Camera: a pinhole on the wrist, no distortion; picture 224 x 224 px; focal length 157.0 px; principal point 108.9 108.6 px. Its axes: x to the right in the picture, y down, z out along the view. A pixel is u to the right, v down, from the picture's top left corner.
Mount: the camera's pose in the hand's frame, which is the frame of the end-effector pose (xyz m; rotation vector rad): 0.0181 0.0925 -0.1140 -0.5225 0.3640 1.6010
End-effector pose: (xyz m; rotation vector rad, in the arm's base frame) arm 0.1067 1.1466 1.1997 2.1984 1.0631 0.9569
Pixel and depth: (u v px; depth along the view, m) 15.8 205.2 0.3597
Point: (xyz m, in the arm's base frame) 0.2603 0.8718 0.9905
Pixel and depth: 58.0 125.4 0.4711
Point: 0.4436 0.9158 1.0894
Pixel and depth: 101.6 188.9 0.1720
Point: 0.1654 0.9763 1.2648
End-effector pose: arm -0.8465 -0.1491 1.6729 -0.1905 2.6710 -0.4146
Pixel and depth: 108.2 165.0 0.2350
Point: -0.7432 0.0444 1.5760
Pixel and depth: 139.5 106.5 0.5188
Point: -0.7248 0.2160 1.3123
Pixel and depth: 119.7 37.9 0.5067
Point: -0.9054 0.1233 1.2014
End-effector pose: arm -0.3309 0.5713 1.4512 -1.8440 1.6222 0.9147
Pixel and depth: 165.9 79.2 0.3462
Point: -0.7283 0.5761 1.3699
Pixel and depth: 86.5 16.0 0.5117
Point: -0.6988 0.6389 1.0260
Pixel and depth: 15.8 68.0 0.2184
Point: -0.4516 0.6285 1.3230
